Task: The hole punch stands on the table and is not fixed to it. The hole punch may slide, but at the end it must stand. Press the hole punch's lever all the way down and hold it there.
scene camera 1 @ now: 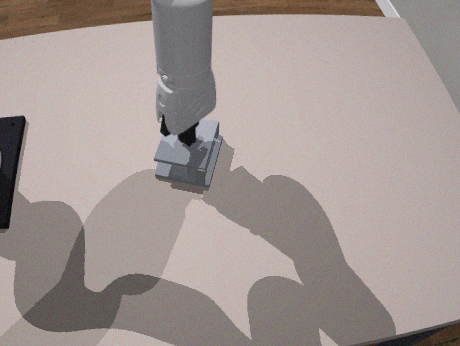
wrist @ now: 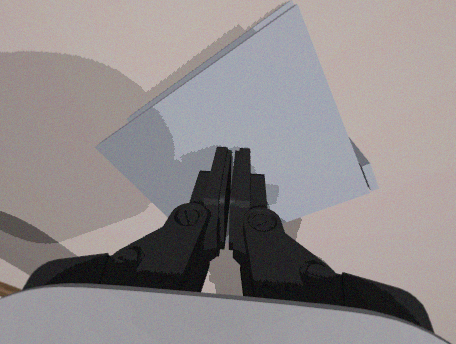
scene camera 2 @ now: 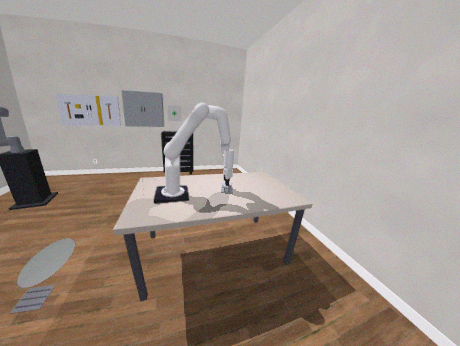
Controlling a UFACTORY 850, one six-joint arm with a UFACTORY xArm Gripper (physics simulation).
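Note:
The blue-grey hole punch (scene camera 1: 204,176) (scene camera 2: 226,190) stands upright on the table. Its wide lever plate (scene camera 1: 172,153) (wrist: 260,85) lies almost level above the base, and a gap shows between plate and base at the near side in scene camera 1. My gripper (scene camera 1: 188,143) (scene camera 2: 227,183) (wrist: 233,171) is shut, with nothing between the fingers. It points down, and its fingertips are at the lever's top surface, seemingly touching it. In the wrist view the fingers hide part of the plate. Whether the lever is at its lowest point cannot be told.
The arm's black base plate (scene camera 1: 11,175) (scene camera 2: 171,198) is on the table (scene camera 1: 350,125) (scene camera 2: 150,215), left of the hole punch. Arm shadows fall across the near part of the table. A wall (scene camera 2: 360,125) rises beyond the table's right side.

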